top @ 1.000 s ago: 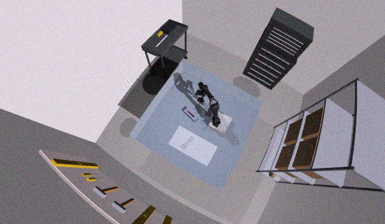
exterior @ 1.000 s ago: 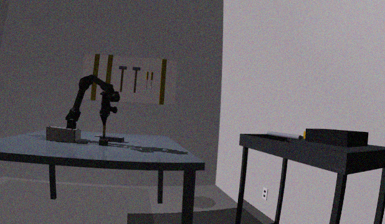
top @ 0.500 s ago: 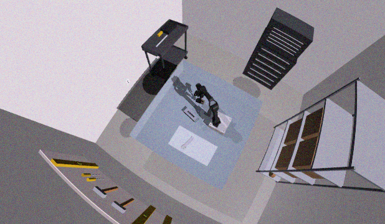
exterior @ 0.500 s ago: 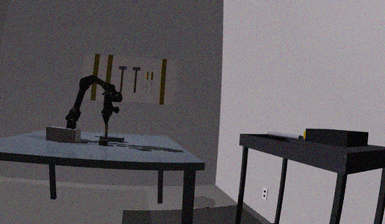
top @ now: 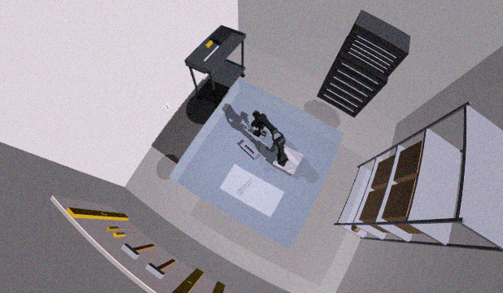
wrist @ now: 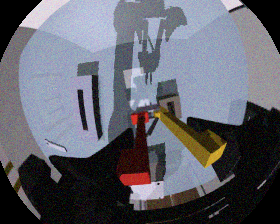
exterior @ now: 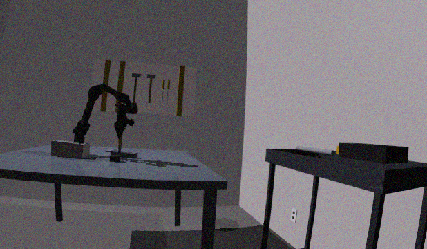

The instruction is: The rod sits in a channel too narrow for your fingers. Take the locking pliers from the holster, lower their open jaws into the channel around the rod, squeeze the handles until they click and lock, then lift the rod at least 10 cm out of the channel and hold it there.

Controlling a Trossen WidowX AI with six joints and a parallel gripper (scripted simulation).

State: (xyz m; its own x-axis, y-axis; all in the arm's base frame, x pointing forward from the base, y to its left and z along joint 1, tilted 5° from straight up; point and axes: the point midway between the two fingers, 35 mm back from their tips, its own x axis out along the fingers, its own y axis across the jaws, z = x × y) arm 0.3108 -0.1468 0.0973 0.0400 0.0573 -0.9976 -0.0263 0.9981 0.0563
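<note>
Right now the grey channel block is 10 mm ahead of my gripper tip, 170 mm to the left of it and 120 mm below it. From my gripper tip the other things lie so: yellow handle 20 mm to the right; small dark holster 20 mm behind, 50 mm to the right, 120 mm below; grey strip 130 mm behind, 520 mm to the left, 130 mm below.
</note>
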